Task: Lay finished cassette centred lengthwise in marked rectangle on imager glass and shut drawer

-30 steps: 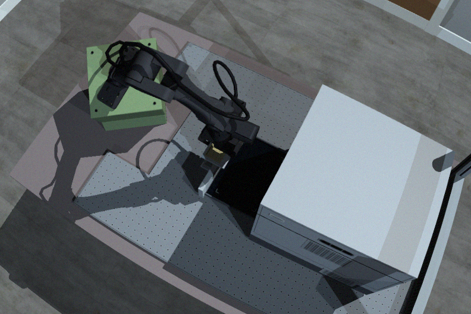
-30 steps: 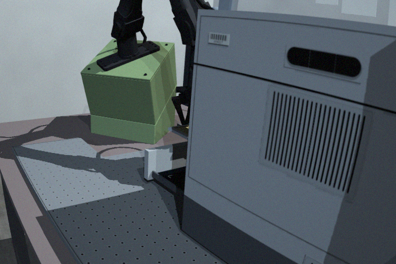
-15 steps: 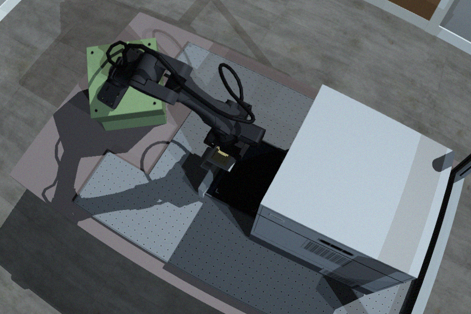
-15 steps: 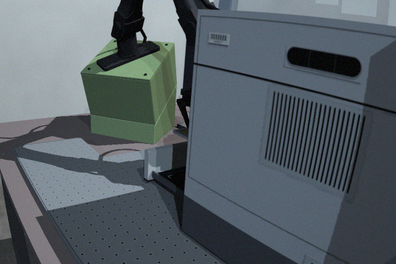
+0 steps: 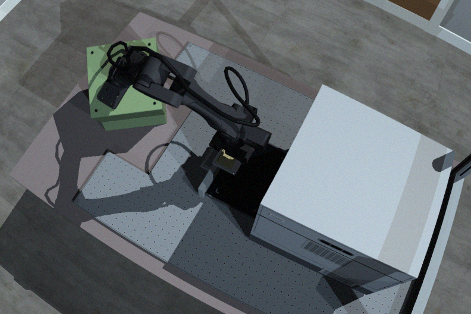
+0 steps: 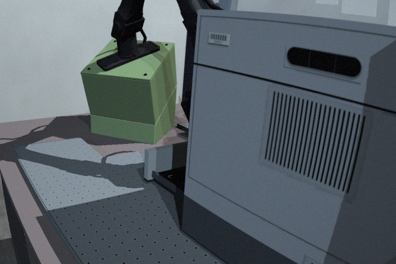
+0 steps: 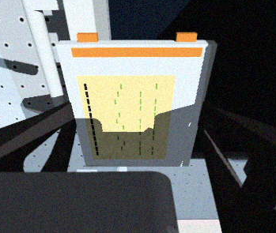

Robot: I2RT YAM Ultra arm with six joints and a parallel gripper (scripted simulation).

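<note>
My hand is 8 cm short of the imager drawer and 7 cm above it. The rest, counted from my hand: cassette FINISHED: right at my hand.
</note>
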